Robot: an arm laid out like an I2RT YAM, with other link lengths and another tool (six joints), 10 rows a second.
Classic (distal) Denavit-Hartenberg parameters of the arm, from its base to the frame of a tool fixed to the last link. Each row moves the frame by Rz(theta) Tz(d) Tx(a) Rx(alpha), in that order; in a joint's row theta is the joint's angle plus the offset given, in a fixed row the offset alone. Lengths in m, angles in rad.
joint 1: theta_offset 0, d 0.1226, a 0.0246, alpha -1.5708
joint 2: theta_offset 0, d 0, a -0.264, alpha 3.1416
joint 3: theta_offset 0.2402, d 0, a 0.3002, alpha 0
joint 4: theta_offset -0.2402, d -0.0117, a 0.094, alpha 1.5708
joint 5: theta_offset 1.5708, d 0.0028, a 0, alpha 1.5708
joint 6: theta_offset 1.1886, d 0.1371, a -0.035, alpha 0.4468
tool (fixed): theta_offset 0, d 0.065, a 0, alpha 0
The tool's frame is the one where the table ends.
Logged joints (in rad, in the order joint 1, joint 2, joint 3, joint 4, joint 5, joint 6), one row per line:
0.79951, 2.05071, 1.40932, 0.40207, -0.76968, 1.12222
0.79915, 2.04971, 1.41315, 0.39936, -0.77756, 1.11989
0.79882, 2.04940, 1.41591, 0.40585, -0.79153, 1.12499
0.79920, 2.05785, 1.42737, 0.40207, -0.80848, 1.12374
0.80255, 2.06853, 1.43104, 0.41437, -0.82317, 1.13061
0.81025, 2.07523, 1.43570, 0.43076, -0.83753, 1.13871
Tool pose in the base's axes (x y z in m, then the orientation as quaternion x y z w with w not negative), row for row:
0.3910, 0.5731, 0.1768, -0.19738, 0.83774, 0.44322, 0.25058
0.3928, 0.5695, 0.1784, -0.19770, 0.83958, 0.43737, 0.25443
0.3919, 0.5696, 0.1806, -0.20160, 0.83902, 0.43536, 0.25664
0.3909, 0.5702, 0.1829, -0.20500, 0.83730, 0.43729, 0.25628
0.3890, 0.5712, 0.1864, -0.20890, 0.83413, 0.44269, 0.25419
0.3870, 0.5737, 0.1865, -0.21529, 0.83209, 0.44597, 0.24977
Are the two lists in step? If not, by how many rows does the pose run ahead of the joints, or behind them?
The pose runs 2 rows behind the joints: the pose in row i belongs to the joints in row i - 2.
